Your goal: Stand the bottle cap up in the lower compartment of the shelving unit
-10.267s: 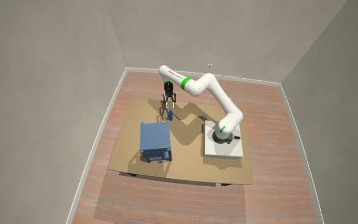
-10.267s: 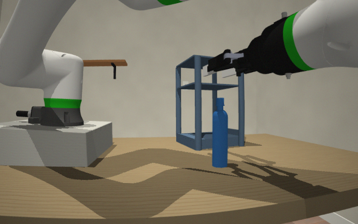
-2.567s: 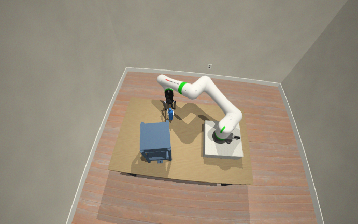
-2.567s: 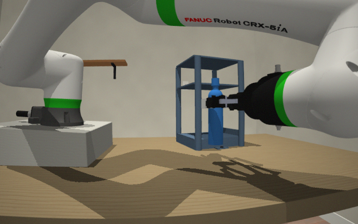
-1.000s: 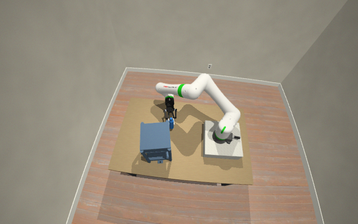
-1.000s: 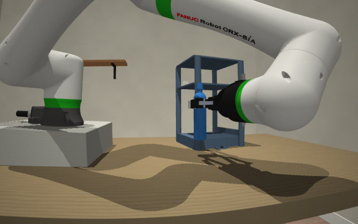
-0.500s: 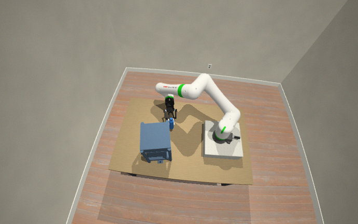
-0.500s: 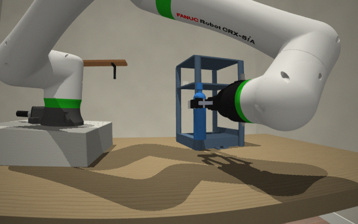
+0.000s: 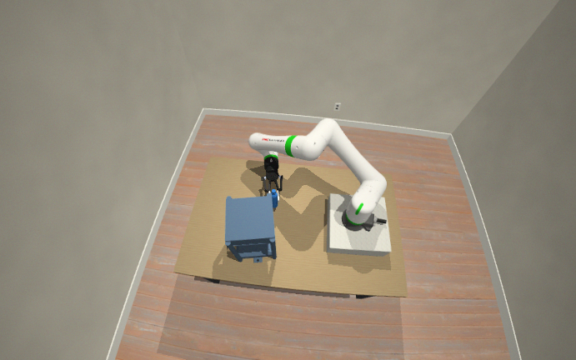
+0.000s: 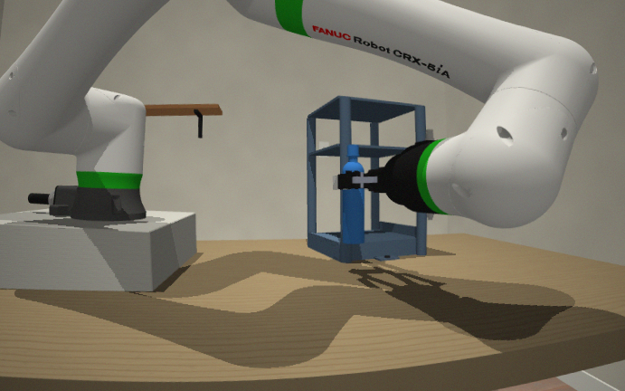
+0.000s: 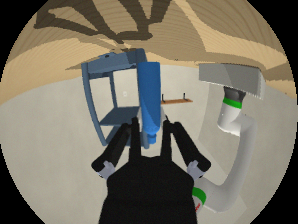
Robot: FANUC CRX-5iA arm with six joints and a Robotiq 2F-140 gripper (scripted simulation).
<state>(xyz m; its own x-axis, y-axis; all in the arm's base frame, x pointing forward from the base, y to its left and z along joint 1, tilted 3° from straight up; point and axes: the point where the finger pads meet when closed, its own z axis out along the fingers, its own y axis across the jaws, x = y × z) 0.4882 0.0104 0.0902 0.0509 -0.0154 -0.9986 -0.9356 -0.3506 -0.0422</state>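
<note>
Now: hand 23 cm to the right of the shelving unit, 5 cm short of it and 1 cm below it. Round my hand: blue bottle 1 cm above.
</note>
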